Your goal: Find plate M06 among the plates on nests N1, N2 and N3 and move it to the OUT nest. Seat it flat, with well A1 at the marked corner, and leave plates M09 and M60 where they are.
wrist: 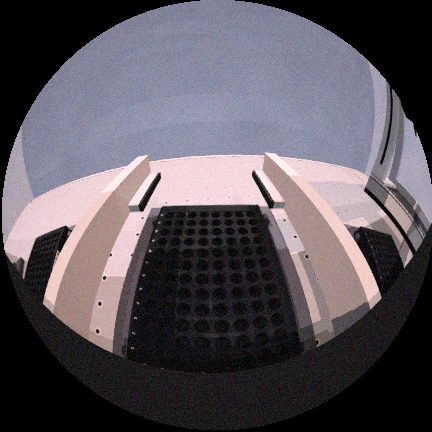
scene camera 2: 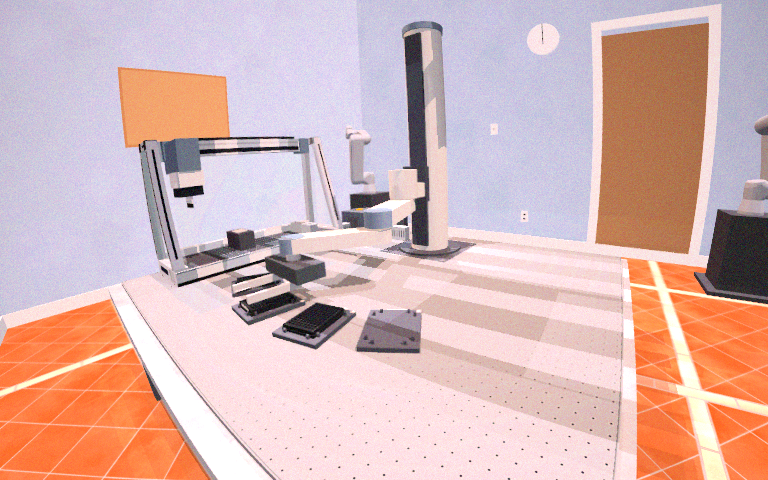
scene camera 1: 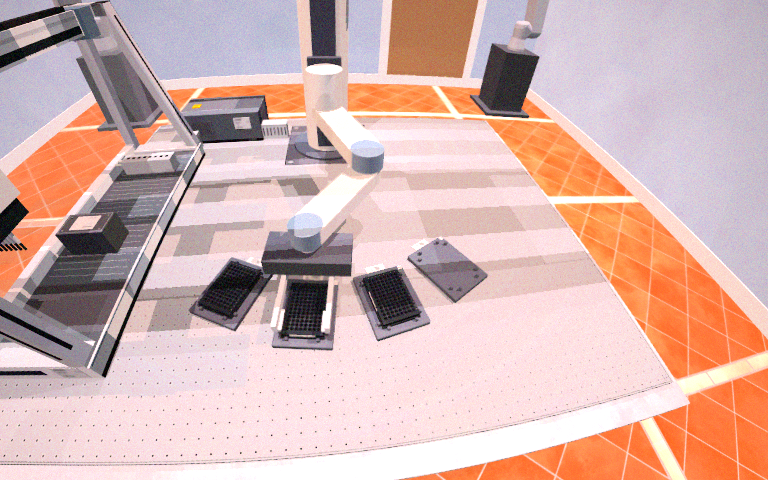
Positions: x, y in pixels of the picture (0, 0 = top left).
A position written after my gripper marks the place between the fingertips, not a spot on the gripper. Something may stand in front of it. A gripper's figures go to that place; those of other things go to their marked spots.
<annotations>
My gripper point(scene camera 1: 300, 330) is 0.60 m from the lens. A nest labelled OUT point(scene camera 1: 277, 342): 0.65 m from the lens. A nest labelled N1 point(scene camera 1: 452, 272) is 0.76 m from the lens. The marked spots on the nest labelled N1 and the nest labelled OUT are 0.42 m apart.
</annotations>
